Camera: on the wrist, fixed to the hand. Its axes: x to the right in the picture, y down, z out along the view.
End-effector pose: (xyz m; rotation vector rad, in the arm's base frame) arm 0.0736 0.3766 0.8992 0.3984 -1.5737 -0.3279
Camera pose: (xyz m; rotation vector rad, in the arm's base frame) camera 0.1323 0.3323 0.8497 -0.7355 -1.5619 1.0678
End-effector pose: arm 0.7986 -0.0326 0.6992 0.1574 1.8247 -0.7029
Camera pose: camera 0.7351 -0.0499 0.7586 1.4786 1.0034 0.2381
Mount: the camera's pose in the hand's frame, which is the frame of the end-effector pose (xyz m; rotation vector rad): -0.0259 -0.0646 -0.0549 0.2376 -0.0858 1.5858
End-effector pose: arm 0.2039 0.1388 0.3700 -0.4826 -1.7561 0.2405
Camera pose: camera 0.2491 0.0645 0.3871 -1.6030 -1.0190 1.5413
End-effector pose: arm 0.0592 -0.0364 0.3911 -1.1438 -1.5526 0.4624
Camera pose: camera 0.0802 -0.1029 0.4459 -1.9829 -0.3035 1.6531
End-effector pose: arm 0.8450 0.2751 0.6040 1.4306 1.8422 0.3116
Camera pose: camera 0.7626 0.2437 0.6126 2.7295 0.2921 0.7457
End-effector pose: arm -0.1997 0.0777 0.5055 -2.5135 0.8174 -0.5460
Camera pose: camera -0.2168 0.1254 0.5782 -1.0253 2.0769 0.0565
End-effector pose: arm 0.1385 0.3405 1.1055 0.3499 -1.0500 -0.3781
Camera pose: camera 0.1669 0.3009 1.0315 -0.3505 -1.1557 1.1606
